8 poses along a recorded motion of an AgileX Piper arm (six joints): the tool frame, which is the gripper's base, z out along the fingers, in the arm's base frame.
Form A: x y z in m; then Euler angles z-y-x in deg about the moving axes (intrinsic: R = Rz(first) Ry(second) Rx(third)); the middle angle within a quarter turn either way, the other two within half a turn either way.
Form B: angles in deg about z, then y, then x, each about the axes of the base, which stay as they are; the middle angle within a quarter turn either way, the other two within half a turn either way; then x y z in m. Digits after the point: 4 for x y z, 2 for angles.
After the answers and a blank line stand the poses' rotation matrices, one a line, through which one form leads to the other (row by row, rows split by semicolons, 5 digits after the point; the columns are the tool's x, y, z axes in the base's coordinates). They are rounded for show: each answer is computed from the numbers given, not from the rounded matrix.
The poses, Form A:
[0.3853, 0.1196, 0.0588, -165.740, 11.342, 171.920]
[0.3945, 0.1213, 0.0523, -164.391, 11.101, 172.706]
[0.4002, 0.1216, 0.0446, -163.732, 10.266, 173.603]
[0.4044, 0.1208, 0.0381, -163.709, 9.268, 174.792]
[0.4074, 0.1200, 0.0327, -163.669, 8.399, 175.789]
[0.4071, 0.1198, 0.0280, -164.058, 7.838, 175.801]
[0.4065, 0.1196, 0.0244, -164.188, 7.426, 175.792]
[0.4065, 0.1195, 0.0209, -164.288, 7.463, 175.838]
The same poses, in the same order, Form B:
[164.10, 8.86, -169.26, 0.3853, 0.1196, 0.0588]
[162.92, 8.61, -169.88, 0.3945, 0.1213, 0.0523]
[162.52, 7.98, -170.90, 0.4002, 0.1216, 0.0446]
[162.79, 7.38, -172.34, 0.4044, 0.1208, 0.0381]
[162.97, 6.84, -173.56, 0.4074, 0.1200, 0.0327]
[163.42, 6.35, -173.78, 0.4071, 0.1198, 0.0280]
[163.60, 5.97, -173.90, 0.4065, 0.1196, 0.0244]
[163.70, 6.03, -173.94, 0.4065, 0.1195, 0.0209]

-0.95026 -0.27067 0.15409; -0.24151 0.95276 0.18419; -0.19666 0.13781 -0.97074
-0.94510 -0.29044 0.14978; -0.26404 0.94875 0.17367; -0.19254 0.12459 -0.97335
-0.94459 -0.29745 0.13881; -0.27565 0.94842 0.15657; -0.17822 0.10963 -0.97786
-0.94732 -0.29339 0.12849; -0.27685 0.95179 0.13212; -0.16105 0.08959 -0.98287
-0.94936 -0.29072 0.11915; -0.27817 0.95405 0.11143; -0.14607 0.07264 -0.98660
-0.95256 -0.28353 0.11066; -0.27210 0.95622 0.10776; -0.13637 0.07254 -0.98800
-0.95409 -0.28087 0.10403; -0.27020 0.95698 0.10572; -0.12925 0.07276 -0.98894
-0.95448 -0.27916 0.10505; -0.26851 0.95754 0.10495; -0.12989 0.07196 -0.98891

